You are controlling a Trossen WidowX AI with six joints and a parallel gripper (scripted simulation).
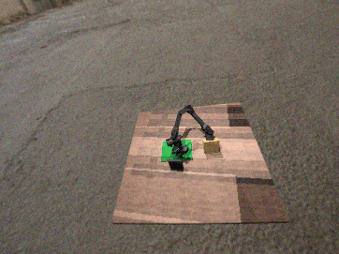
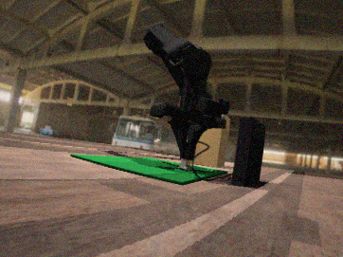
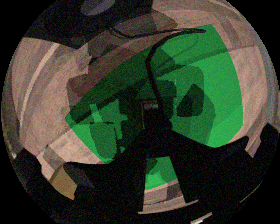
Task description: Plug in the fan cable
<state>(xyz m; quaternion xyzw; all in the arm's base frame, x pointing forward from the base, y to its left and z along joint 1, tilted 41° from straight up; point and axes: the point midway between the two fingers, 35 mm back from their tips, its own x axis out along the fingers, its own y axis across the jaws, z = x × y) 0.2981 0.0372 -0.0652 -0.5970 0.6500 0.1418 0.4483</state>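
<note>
My gripper tip is 5 cm above the green board, 4 cm to the left of it and 4 cm short of it. Also, from my gripper tip: black plug 1 cm to the left, 1 cm above; then black fan 14 cm to the left, 2 cm ahead, 2 cm above.
</note>
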